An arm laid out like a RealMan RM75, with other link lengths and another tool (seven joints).
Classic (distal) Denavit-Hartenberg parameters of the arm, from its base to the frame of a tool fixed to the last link. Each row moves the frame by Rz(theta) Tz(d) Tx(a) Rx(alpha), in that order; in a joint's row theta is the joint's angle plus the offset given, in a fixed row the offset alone. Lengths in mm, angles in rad.
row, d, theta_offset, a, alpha
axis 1, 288.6, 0, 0, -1.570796
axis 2, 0, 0, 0, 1.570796
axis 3, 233, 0, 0, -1.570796
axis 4, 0, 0, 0, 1.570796
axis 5, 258.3, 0, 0, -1.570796
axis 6, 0, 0, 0, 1.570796
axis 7, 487.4, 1.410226, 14.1, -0.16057
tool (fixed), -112.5, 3.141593, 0, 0
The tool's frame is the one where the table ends.
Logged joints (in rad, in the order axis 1, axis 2, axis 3, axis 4, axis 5, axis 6, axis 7), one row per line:
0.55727, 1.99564, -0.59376, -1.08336, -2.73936, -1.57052, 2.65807
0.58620, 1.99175, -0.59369, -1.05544, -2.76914, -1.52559, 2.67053
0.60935, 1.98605, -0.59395, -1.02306, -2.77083, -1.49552, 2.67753
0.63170, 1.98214, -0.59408, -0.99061, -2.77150, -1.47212, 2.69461
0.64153, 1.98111, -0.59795, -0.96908, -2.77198, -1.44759, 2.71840
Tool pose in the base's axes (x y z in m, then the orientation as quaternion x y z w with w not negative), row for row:
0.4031, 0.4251, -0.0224, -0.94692, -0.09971, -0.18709, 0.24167
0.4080, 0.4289, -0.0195, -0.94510, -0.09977, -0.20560, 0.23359
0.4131, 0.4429, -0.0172, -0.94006, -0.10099, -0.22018, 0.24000
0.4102, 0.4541, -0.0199, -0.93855, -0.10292, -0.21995, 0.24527
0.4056, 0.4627, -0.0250, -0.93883, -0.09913, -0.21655, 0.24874
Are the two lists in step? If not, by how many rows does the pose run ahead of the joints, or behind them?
The pose runs 1 row behind the joints: the pose in row i belongs to the joints in row i - 1.
